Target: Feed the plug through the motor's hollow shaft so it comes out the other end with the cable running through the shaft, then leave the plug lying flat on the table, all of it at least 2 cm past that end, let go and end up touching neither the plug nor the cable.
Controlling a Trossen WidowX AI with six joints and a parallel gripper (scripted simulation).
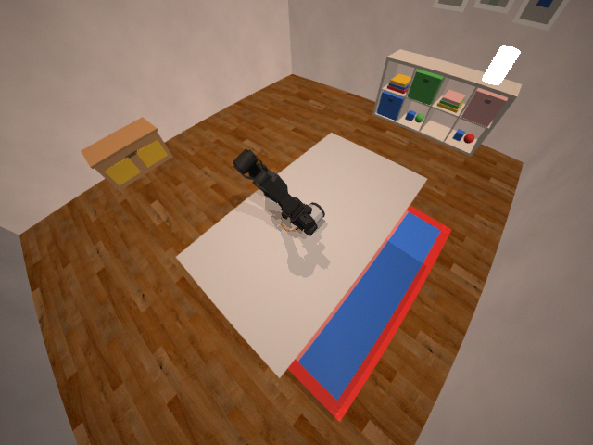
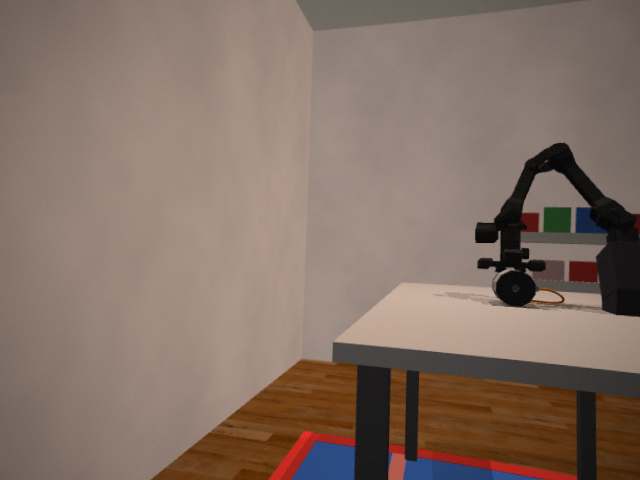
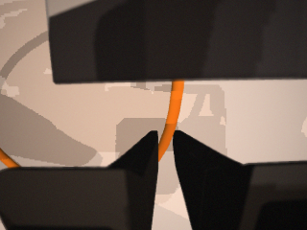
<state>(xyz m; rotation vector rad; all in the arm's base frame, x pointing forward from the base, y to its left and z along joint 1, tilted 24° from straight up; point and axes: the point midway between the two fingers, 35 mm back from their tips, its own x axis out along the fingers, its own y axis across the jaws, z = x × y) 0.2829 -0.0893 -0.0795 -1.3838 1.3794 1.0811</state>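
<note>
The grey plug is 10 mm ahead of my hand, 110 mm to the left of it and 10 mm below it.
</note>
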